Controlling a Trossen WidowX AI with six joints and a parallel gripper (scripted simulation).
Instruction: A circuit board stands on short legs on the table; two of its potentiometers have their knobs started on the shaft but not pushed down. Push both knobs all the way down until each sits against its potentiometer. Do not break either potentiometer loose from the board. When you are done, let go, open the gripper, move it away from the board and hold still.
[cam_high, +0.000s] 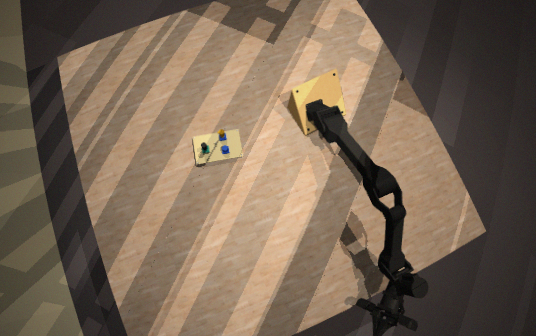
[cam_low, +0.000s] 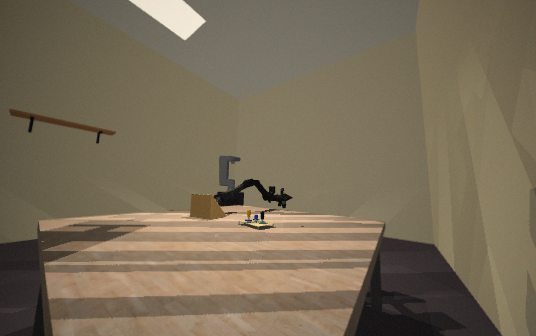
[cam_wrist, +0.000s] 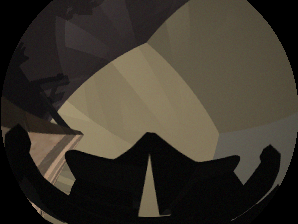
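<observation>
Now: gripper tip 15 cm short of the yellow knob, 78 cm to the left of it and 5 cm above it.
</observation>
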